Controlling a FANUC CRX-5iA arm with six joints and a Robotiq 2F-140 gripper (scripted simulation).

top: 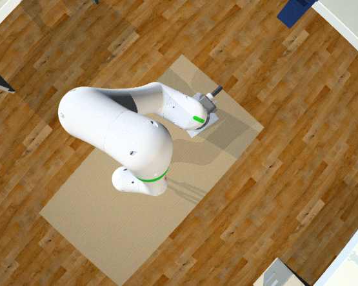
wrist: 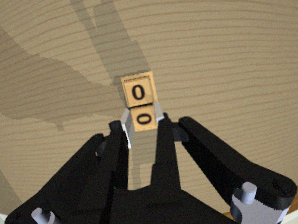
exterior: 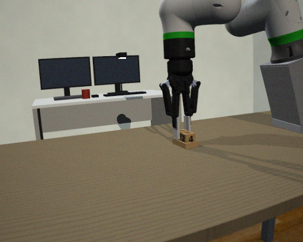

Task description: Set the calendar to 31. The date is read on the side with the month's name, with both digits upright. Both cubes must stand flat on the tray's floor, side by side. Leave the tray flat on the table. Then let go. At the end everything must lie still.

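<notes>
Right now my hand is 3 cm above the wooden number cube. Also, from my hand: small wooden tray (4 cm below, 2 cm to the left).
</notes>
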